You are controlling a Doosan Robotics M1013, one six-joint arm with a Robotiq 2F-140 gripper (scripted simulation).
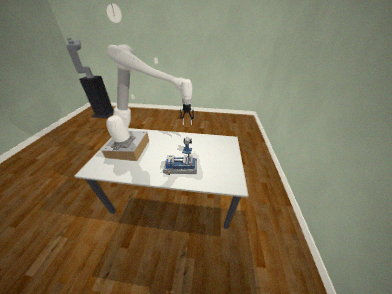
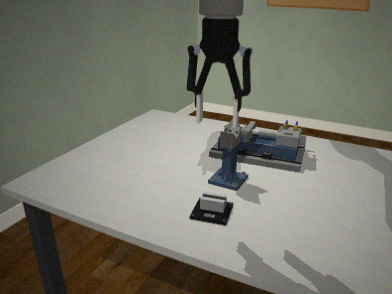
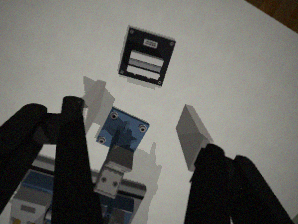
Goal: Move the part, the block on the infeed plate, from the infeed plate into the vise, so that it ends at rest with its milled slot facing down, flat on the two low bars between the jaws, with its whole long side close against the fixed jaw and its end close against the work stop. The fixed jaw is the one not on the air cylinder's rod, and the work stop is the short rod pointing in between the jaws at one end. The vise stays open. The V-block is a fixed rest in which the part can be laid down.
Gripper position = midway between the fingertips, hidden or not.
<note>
I see my gripper (image 2: 217,123), a part (image 3: 140,63), a blue vise (image 2: 283,152), a black infeed plate (image 3: 164,50) and a grey base plate (image 2: 240,158).
My gripper is seen too in image 3 (image 3: 142,106).
</note>
